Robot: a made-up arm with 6 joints. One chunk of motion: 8 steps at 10 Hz.
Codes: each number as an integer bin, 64 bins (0 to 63) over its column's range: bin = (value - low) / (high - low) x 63, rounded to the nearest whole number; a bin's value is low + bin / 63 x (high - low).
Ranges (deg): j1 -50..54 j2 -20..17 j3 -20..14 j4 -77..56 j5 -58..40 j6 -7..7
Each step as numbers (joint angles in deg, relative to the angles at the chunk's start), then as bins.
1 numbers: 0.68 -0.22 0.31 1.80 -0.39 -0.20
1 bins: 31 34 38 37 37 31
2 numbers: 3.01 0.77 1.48 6.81 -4.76 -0.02
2 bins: 32 35 40 40 34 31
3 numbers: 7.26 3.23 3.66 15.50 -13.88 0.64
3 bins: 35 40 44 44 28 34
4 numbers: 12.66 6.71 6.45 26.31 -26.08 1.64
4 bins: 38 45 49 49 21 39
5 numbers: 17.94 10.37 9.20 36.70 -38.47 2.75
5 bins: 41 52 54 54 13 44
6 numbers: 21.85 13.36 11.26 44.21 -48.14 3.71
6 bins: 44 57 58 57 6 48
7 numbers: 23.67 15.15 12.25 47.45 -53.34 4.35
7 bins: 45 60 60 59 3 51
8 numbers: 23.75 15.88 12.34 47.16 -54.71 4.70
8 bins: 45 61 60 59 2 53
